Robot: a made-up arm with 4 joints.
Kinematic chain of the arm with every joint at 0, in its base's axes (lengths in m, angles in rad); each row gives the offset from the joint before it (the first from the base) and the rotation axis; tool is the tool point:
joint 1: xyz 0 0 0.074 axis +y
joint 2: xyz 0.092 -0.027 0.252 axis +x
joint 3: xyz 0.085 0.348 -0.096 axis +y
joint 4: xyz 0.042 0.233 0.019 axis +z
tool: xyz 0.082 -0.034 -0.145
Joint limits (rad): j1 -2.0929..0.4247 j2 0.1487..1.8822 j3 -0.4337..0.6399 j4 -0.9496..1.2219
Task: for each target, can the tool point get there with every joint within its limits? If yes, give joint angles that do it. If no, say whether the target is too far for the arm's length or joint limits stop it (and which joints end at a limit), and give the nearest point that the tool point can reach.
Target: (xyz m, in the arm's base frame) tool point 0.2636 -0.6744 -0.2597
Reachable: no: joint limits stop it (at a limit: joint 1, joint 2, joint 3) | nearest point 0.6066 -0.0170 0.6624 | short by 1.183 m
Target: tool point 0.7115 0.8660 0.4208
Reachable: no: too far | nearest point 0.4999 0.5930 0.3967 | short by 0.346 m
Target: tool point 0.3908 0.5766 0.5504
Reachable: yes | joints 0.1842 0.7747 -0.0475 1.0161
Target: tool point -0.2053 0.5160 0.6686
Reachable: yes | joints -0.8882 0.7965 -0.2176 0.3995
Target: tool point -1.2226 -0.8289 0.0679
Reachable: no: too far | nearest point -0.9736 -0.0656 0.0691 | short by 0.803 m
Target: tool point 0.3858 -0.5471 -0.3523
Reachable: no: joint limits stop it (at a limit: joint 1, joint 2, joint 4) | nearest point 0.3155 0.4899 0.0843 | short by 1.127 m
